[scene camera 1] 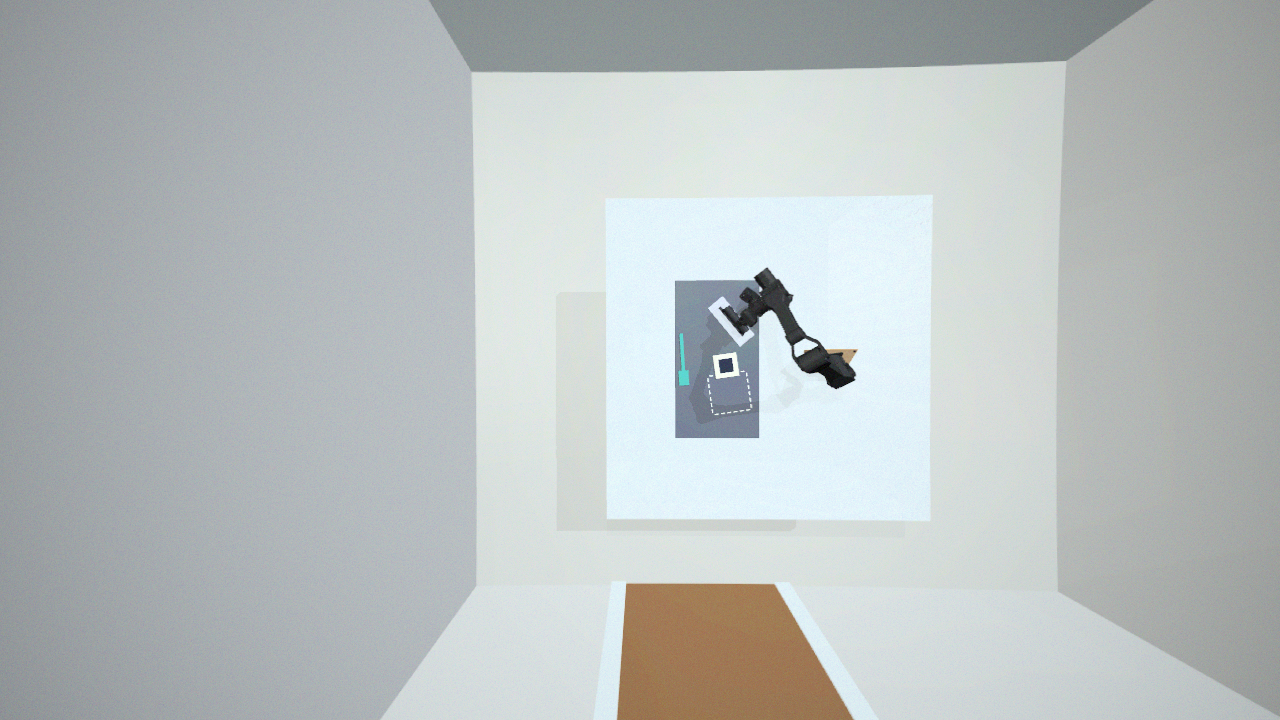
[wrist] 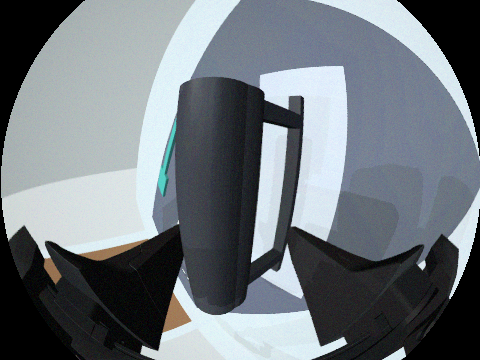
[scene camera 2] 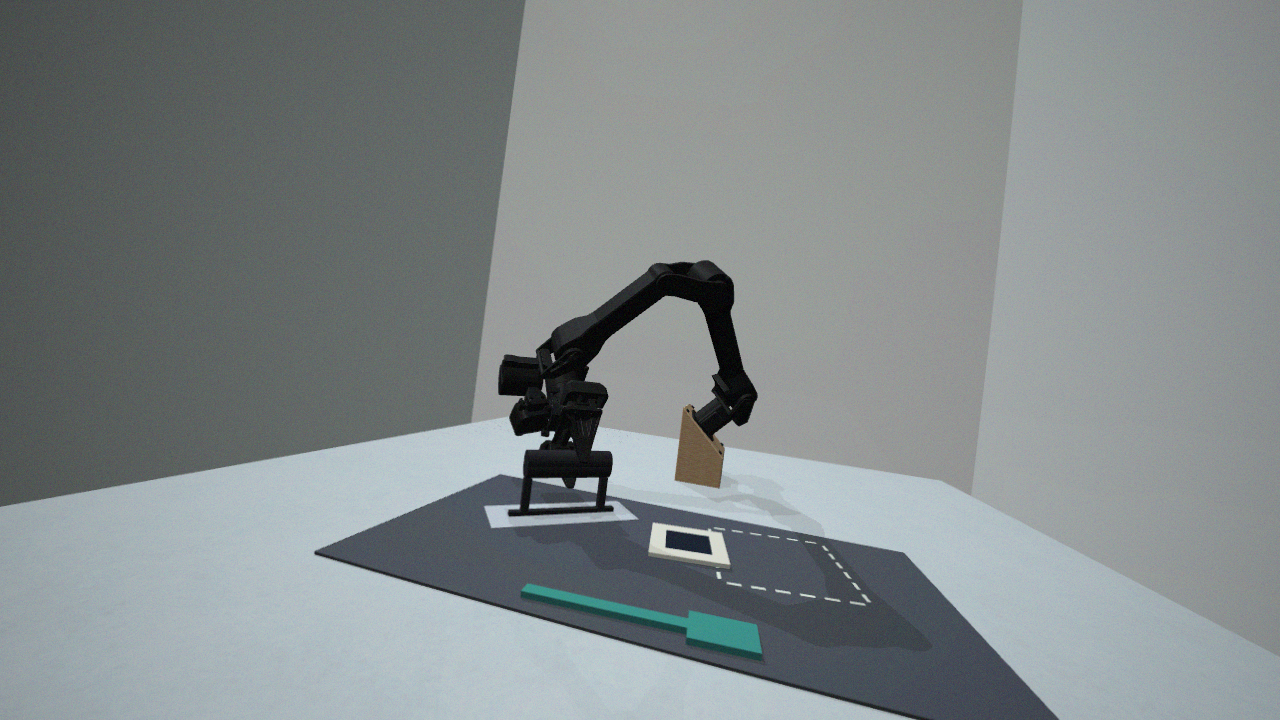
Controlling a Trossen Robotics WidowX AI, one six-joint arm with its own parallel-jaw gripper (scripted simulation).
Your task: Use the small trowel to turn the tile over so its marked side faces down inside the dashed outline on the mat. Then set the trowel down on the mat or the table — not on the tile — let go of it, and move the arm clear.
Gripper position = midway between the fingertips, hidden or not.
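My gripper [scene camera 2: 577, 475], visible also at [scene camera 1: 736, 323] and [wrist: 238, 233], is open and holds nothing. The scene further contains a teal trowel [scene camera 2: 705, 631]. There is also a dark mat [scene camera 2: 909, 646], which appears at [scene camera 1: 703, 336] and [wrist: 403, 185] too.
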